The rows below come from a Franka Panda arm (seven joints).
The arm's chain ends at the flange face. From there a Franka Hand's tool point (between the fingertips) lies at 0.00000 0.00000 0.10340 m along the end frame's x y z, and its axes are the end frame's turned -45 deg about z.
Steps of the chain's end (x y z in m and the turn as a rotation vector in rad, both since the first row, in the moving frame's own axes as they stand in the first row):
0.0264 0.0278 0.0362 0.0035 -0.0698 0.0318
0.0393 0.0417 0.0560 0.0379 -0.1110 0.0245
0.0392 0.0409 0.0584 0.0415 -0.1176 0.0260
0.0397 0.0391 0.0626 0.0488 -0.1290 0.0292
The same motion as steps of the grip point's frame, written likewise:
-0.0057 0.0329 0.0359 0.0518 -0.0469 0.0318
-0.0069 0.0463 0.0553 0.1053 -0.0517 0.0245
-0.0066 0.0450 0.0576 0.1125 -0.0538 0.0260
-0.0052 0.0427 0.0616 0.1257 -0.0567 0.0292

